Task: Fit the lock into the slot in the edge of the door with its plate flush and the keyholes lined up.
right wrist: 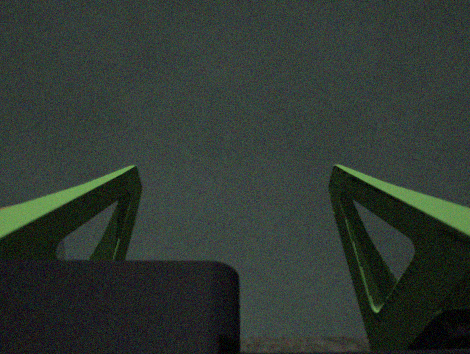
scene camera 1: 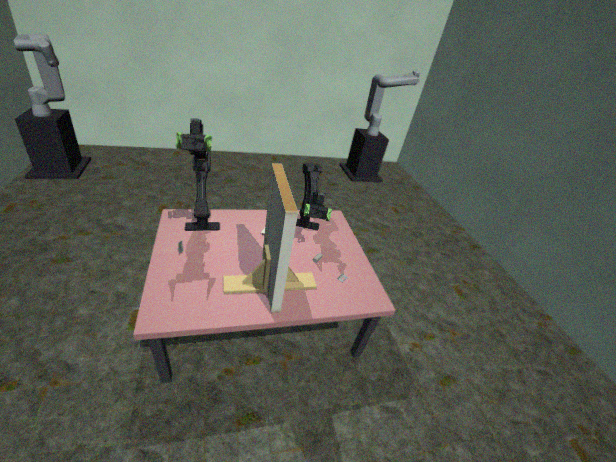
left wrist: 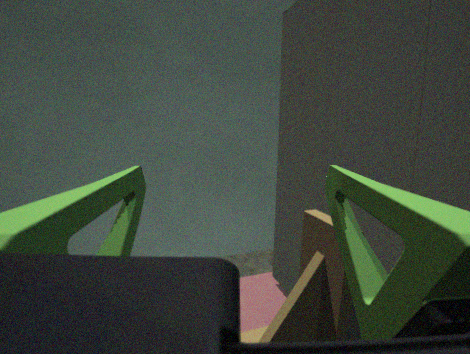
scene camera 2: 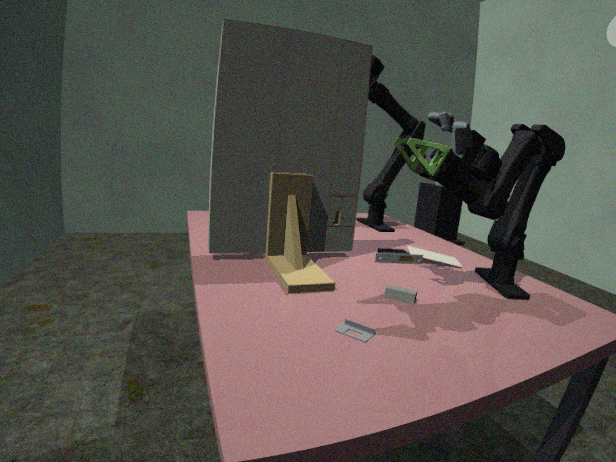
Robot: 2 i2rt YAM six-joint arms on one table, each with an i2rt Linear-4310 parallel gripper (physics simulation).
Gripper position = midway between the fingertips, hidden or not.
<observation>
My left gripper (scene camera 2: 401, 140) is open and holds nothing. My right gripper (right wrist: 235, 176) is open, with nothing in its grasp. I also see a tan wooden stand (scene camera 2: 290, 194).
My left gripper shows as well in the left wrist view (left wrist: 235, 176). The tan wooden stand shows as well in scene camera 1 (scene camera 1: 257, 281) and in the left wrist view (left wrist: 318, 307).
</observation>
